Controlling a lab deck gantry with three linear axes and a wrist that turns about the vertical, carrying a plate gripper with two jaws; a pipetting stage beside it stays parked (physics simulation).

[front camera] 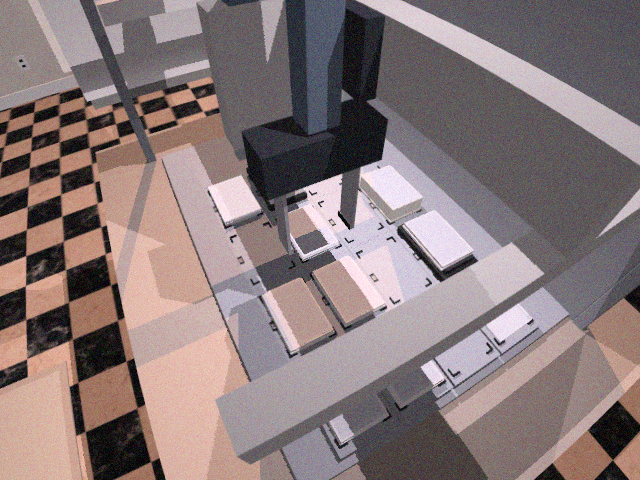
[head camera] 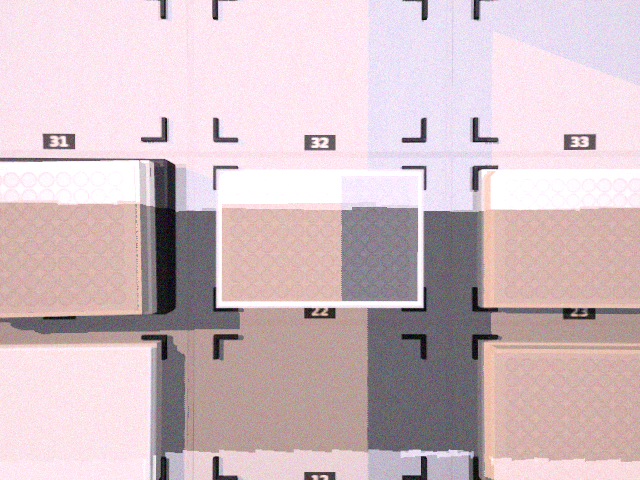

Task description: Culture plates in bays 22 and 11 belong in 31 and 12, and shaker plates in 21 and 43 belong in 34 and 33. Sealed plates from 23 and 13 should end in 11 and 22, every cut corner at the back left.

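Places are measured from the robot's base along level axes (x right, y ahead, z up), in metres.
Where they show: gripper, fingertip midpoint: [front camera: 317, 233]; robot's base, link origin: [front camera: 209, 191].
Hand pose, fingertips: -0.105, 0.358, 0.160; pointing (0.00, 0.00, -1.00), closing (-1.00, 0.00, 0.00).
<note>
Things, the pixels of their top centre, and the offset from my fingertips, as dx, dy, dz. "*": a spot on its surface instead.
- culture plate, top centre: [head camera: 320, 238] [front camera: 307, 228] -0.045, -0.130, -0.146
- bay 11 plate, top centre: [head camera: 38, 422] [front camera: 233, 197] +0.062, -0.294, -0.144
- bay 21 shaker plate, top centre: [head camera: 21, 239] -0.045, -0.288, -0.124
- bay 43 shaker plate, top centre: [front camera: 438, 236] -0.261, +0.034, -0.124
- bay 23, surface spot: [head camera: 568, 253] [front camera: 339, 282] * -0.036, +0.018, -0.146
- bay 13, surface spot: [head camera: 568, 408] [front camera: 295, 302] * +0.055, +0.018, -0.146
- tall pale block, top centre: [front camera: 391, 185] -0.259, -0.130, -0.118
- white plate, top centre: [front camera: 492, 302] -0.259, +0.198, -0.138
My gripper [front camera: 316, 238] is open above bay 22, its jaws apart and empty; the jaws do not show in the head view. The culture plate [front camera: 313, 232] [head camera: 319, 248] lies flat in bay 22. The bay 11 plate [front camera: 235, 199] [head camera: 72, 408] is pale. The bay 21 shaker plate [head camera: 62, 242] has a black base and is mostly hidden by the gripper body in the front view. The bay 43 shaker plate [front camera: 439, 238] is also on black. Sealed plates lie in bay 23 [front camera: 347, 290] [head camera: 568, 253] and bay 13 [front camera: 298, 314] [head camera: 568, 408]. Their cut corners are unclear.
A tall pale block [front camera: 393, 192] stands in bay 42. A white plate [front camera: 509, 322] sits beyond the grey front beam [front camera: 361, 356], which hides part of the deck. Bays 31, 32, 33 and 12 show no plates in the head view.
</note>
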